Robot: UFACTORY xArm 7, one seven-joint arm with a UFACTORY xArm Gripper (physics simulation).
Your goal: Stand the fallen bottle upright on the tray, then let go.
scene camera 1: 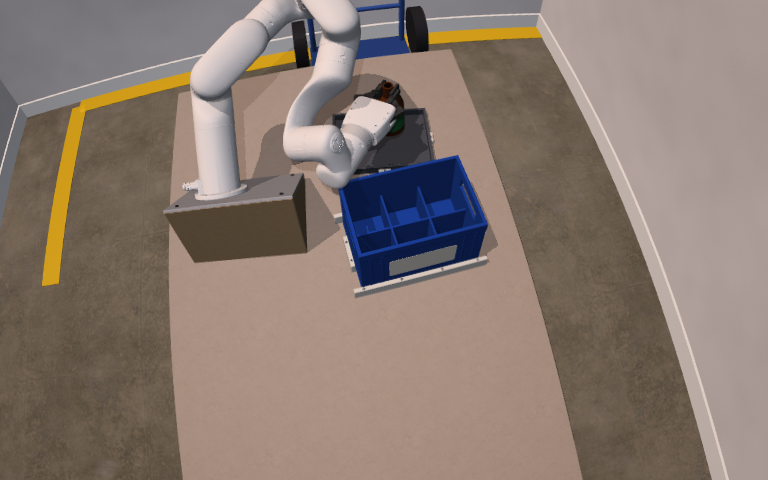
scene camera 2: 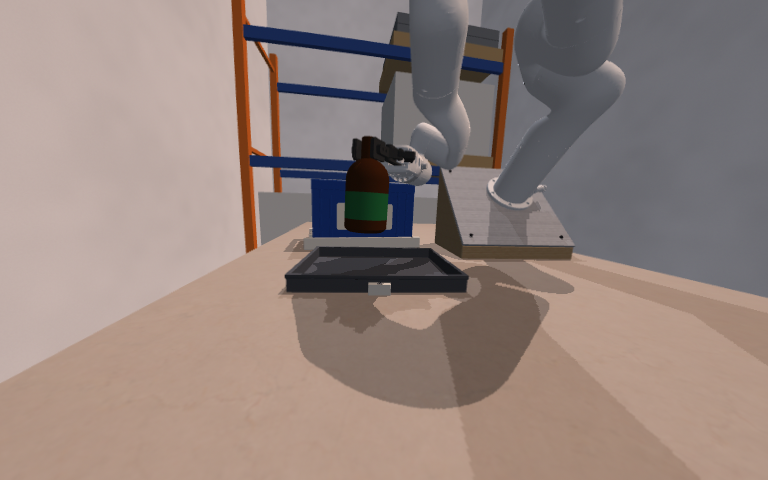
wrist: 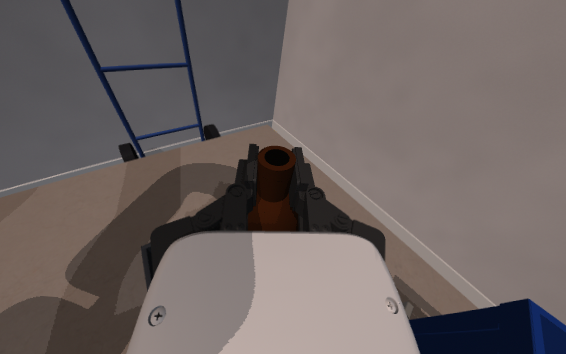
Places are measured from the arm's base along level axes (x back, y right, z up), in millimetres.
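Pixels of known places: gripper, fingertip midpoint: (scene camera 1: 391, 85) (scene camera 2: 362, 147) (wrist: 274, 159); arm's base at its link origin: (scene camera 1: 221, 193) (scene camera 2: 508, 194).
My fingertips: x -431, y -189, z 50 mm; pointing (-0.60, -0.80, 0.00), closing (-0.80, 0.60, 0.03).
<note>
For each thing: its middle in the pictures, then the offset to it from my fingertips.
- brown bottle at the middle of its body: (wrist: 269, 216) (scene camera 2: 367, 185) (scene camera 1: 388, 106) dx +11, dy +17, dz -58 mm
- blue crate at the middle of its body: (scene camera 1: 410, 223) (scene camera 2: 360, 213) dx +23, dy +314, dz -121 mm
A brown bottle (scene camera 1: 397, 123) (scene camera 2: 366, 195) (wrist: 274, 215) with a green label is upright. In scene camera 2 its base is above the tray, with a gap between them. My gripper (scene camera 1: 388, 90) (scene camera 2: 368, 148) (wrist: 274, 159) is shut on the bottle's neck, one finger on each side, and the open mouth stands up between the fingertips. The dark, shallow tray (scene camera 1: 420, 113) (scene camera 2: 334, 284) lies flat on the table below the bottle. In scene camera 1 my hand hides part of the tray and the bottle; in the wrist view the housing hides the bottle's lower body.
A blue crate (scene camera 1: 421, 237) (scene camera 2: 322, 209) (wrist: 465, 330) with compartments stands beside the tray, with white rails at its base. The arm's wedge-shaped base (scene camera 1: 243, 232) (scene camera 2: 509, 226) stands at the other side. A blue hand truck (scene camera 1: 385, 47) (wrist: 145, 66) stands past the table's edge.
</note>
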